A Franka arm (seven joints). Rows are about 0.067 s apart.
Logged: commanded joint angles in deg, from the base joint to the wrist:
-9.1, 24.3, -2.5, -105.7, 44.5, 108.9, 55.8
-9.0, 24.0, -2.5, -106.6, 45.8, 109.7, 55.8
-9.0, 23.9, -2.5, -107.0, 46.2, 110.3, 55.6
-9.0, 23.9, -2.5, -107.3, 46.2, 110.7, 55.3
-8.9, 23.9, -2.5, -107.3, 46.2, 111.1, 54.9
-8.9, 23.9, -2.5, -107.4, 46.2, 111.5, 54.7
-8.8, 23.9, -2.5, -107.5, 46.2, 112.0, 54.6
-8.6, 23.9, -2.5, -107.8, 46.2, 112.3, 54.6
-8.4, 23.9, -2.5, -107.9, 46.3, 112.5, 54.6
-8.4, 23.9, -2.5, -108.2, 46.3, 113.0, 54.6
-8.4, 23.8, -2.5, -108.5, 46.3, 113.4, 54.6
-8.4, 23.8, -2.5, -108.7, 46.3, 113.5, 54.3
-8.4, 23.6, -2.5, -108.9, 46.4, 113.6, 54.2
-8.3, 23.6, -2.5, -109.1, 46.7, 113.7, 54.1
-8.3, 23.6, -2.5, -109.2, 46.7, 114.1, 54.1
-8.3, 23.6, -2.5, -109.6, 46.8, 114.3, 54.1
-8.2, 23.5, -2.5, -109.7, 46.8, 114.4, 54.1
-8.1, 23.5, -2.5, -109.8, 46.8, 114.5, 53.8
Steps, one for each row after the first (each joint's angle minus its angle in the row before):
0.1, -0.3, 0.0, -0.9, 1.3, 0.8, 0.0
0.0, -0.1, 0.0, -0.4, 0.4, 0.6, -0.2
0.0, 0.0, 0.0, -0.3, 0.0, 0.4, -0.3
0.1, 0.0, 0.0, 0.0, 0.0, 0.4, -0.4
0.0, 0.0, 0.0, -0.1, 0.0, 0.4, -0.2
0.1, 0.0, 0.0, -0.1, 0.0, 0.5, -0.1
0.2, 0.0, 0.0, -0.3, 0.0, 0.3, 0.0
0.2, 0.0, 0.0, -0.1, 0.1, 0.2, 0.0
0.0, 0.0, 0.0, -0.3, 0.0, 0.5, 0.0
0.0, -0.1, 0.0, -0.3, 0.0, 0.4, 0.0
0.0, 0.0, 0.0, -0.2, 0.0, 0.1, -0.3
0.0, -0.2, 0.0, -0.2, 0.1, 0.1, -0.1
0.1, 0.0, 0.0, -0.2, 0.3, 0.1, -0.1
0.0, 0.0, 0.0, -0.1, 0.0, 0.4, 0.0
0.0, 0.0, 0.0, -0.4, 0.1, 0.2, 0.0
0.1, -0.1, 0.0, -0.1, 0.0, 0.1, 0.0
0.1, 0.0, 0.0, -0.1, 0.0, 0.1, -0.3

